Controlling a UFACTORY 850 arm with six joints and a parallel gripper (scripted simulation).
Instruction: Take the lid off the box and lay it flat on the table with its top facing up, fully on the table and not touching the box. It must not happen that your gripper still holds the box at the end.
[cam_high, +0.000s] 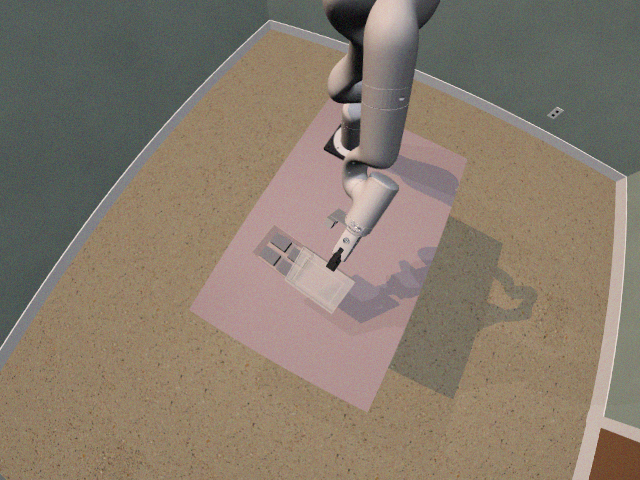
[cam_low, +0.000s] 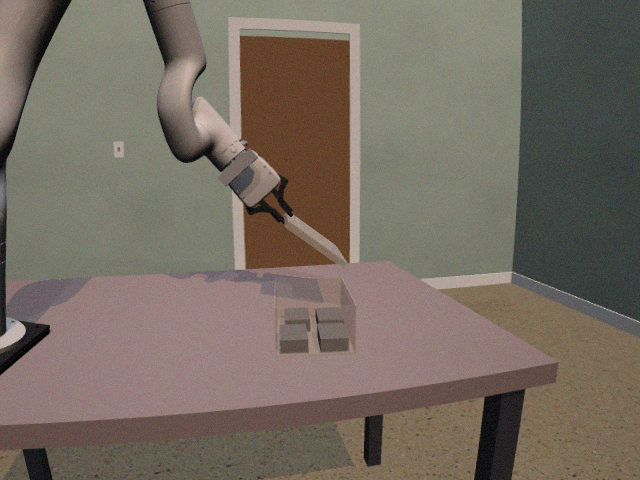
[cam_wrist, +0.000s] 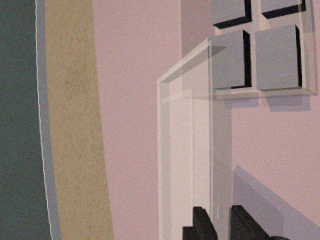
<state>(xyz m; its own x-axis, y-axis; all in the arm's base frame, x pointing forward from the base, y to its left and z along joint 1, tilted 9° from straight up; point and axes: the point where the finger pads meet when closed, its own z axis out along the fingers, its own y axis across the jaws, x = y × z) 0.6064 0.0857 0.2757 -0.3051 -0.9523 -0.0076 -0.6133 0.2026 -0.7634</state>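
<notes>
Now: hand 60 mm short of the see-through lid, 30 mm to the left of it and 50 mm above it. Also, from my hand: clear plastic box: 10 mm behind, 200 mm to the right, 180 mm below.
</notes>
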